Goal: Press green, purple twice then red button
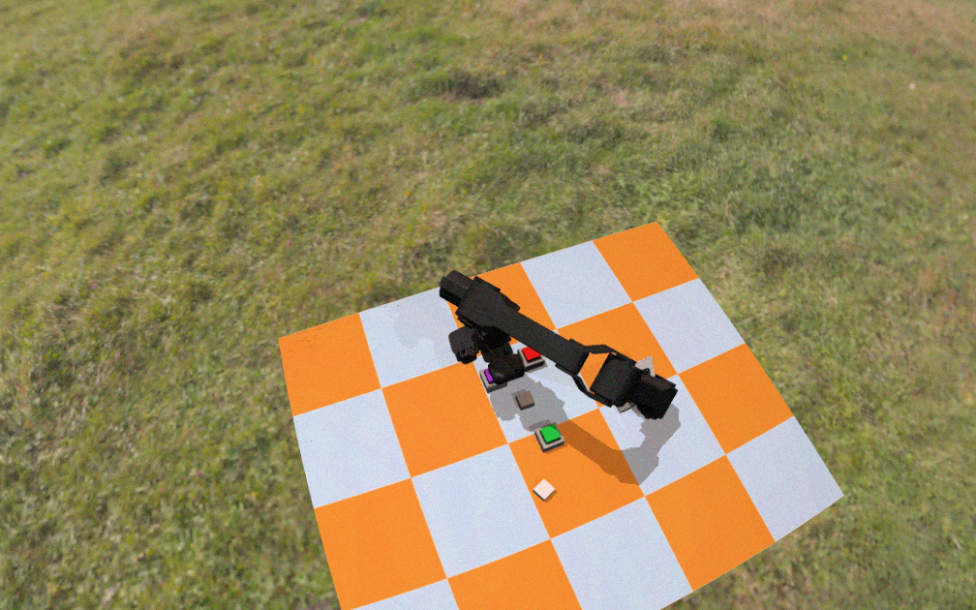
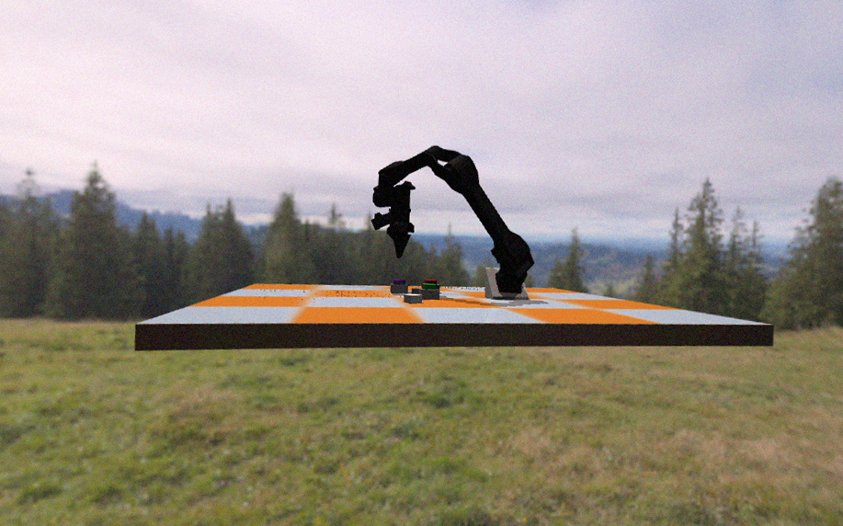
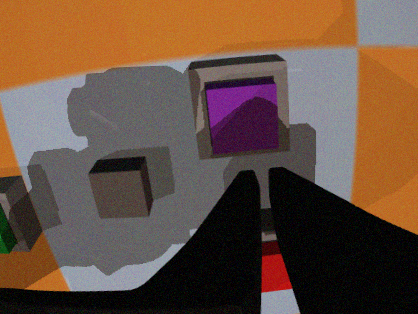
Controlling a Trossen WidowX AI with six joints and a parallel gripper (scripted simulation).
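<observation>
The red button is 10 cm behind my gripper tip, 7 cm below it and 2 cm to the right of it. Also, from my gripper tip: purple button (7 cm below); green button (17 cm to the left, 7 cm below, 6 cm behind); pale block (28 cm to the left, 9 cm below, 1 cm behind).
</observation>
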